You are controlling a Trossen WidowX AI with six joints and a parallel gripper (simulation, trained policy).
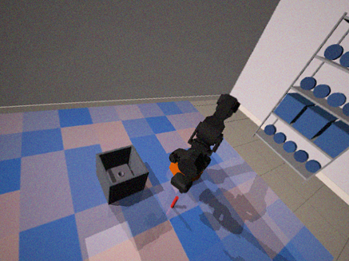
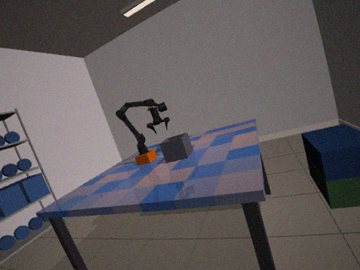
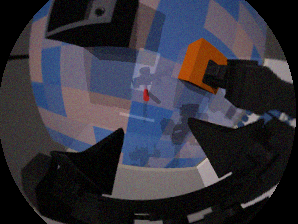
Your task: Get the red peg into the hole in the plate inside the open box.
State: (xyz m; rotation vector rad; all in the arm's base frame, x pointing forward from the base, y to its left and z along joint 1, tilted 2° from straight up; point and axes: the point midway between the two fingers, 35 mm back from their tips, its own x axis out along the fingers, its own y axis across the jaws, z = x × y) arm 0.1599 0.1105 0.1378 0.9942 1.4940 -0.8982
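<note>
The red peg lies 1 cm ahead of my gripper tip and 14 cm below it.
</note>
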